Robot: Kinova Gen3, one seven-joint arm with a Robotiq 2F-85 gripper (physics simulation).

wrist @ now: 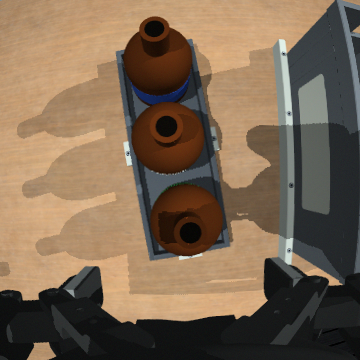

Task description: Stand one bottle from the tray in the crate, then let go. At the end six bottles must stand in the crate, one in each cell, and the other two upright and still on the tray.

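Frame: origin at the arm's base, x ahead, y left, z up, level; millimetres.
Seen in the pictures: gripper, between the fingertips: point(182, 281).
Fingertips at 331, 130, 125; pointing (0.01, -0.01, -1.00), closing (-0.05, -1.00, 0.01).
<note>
Offsets run from my fingertips to a thing's top centre, as dx, dy, dz. "*": to the spot under its first point. Level surfaces: height alone.
Three brown bottles stand upright in a row on the narrow grey tray {* +3, +38, -218} point(145, 220). The far bottle {+181, +4, -83} point(159, 60) has a blue label. The middle bottle {+94, +1, -83} point(168, 150) shows its round shoulder and open neck. The near bottle {+9, -10, -83} point(187, 210) has a trace of green at its base edge and a dark shadow on its shoulder. My gripper point(182, 281) is wide open and empty, with its fingertips at the bottom of the view, on the near side of the tray and apart from the bottles. The grey crate {* +64, -160, -101} point(340, 150) shows in part at the right; its cells are hidden.
A pale strip {* +74, -149, -218} point(285, 150) with screws runs along the crate's near side, between tray and crate. The crate's wall with a light panel point(315, 150) rises close to the right finger. Bottle shadows fall on the wooden table {dz -243} point(65, 40) left of the tray.
</note>
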